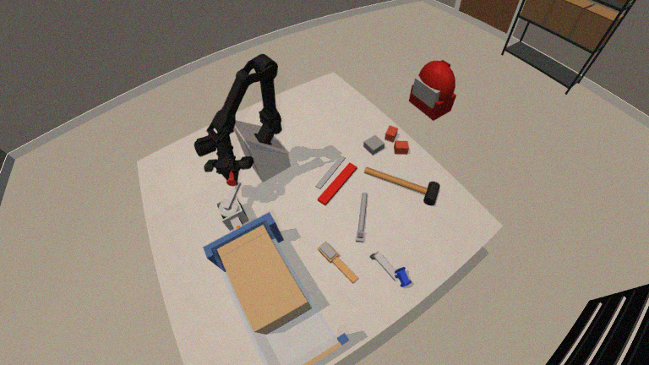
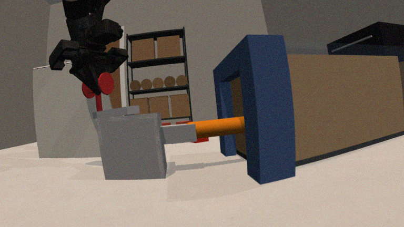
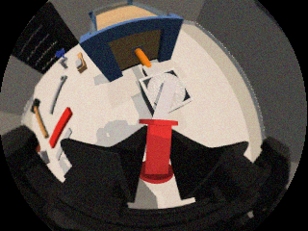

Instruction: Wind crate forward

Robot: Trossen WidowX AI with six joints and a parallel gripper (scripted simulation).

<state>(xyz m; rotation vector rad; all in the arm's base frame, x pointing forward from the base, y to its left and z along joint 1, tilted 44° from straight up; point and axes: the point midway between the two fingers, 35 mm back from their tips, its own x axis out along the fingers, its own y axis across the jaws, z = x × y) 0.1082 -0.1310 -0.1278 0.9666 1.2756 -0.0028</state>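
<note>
Now: gripper tip 10 cm above the grey winch, 7 cm to the left of it and 4 cm short of it. Round my gripper tip: red knob 2 cm behind, 1 cm to the left; then blue steel frame 22 cm ahead, 6 cm to the right, 2 cm below; then red-knobbed crank 3 cm below, 2 cm to the right, 1 cm ahead.
</note>
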